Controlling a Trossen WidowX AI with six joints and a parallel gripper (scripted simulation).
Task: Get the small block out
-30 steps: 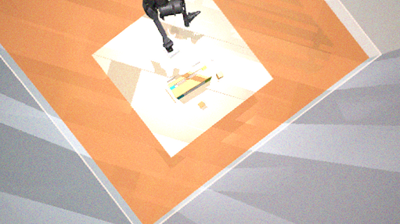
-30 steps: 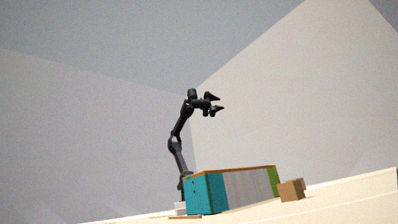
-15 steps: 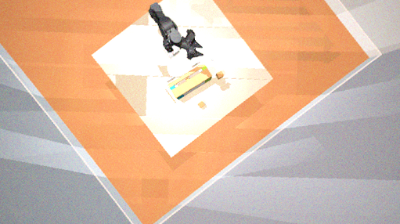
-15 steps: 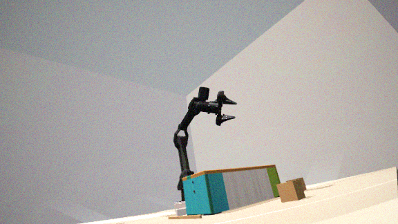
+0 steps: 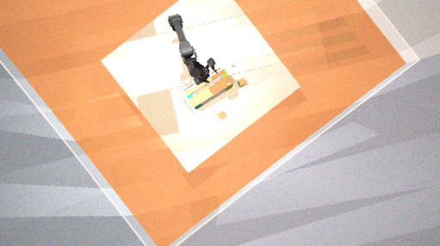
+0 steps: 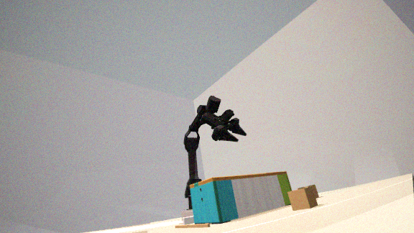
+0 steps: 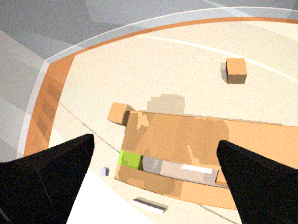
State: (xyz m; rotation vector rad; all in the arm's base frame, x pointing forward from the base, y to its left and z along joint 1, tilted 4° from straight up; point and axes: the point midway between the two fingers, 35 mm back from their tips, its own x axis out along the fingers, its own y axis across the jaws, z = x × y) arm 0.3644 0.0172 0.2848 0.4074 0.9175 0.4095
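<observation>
My gripper tip is 4 cm past the box, 5 cm to the left of it and 24 cm above it. From my gripper tip the other things lie so: block (23 cm ahead, 8 cm to the right, 27 cm below); flat tan strip (1 cm behind, 29 cm to the right, 29 cm below).
</observation>
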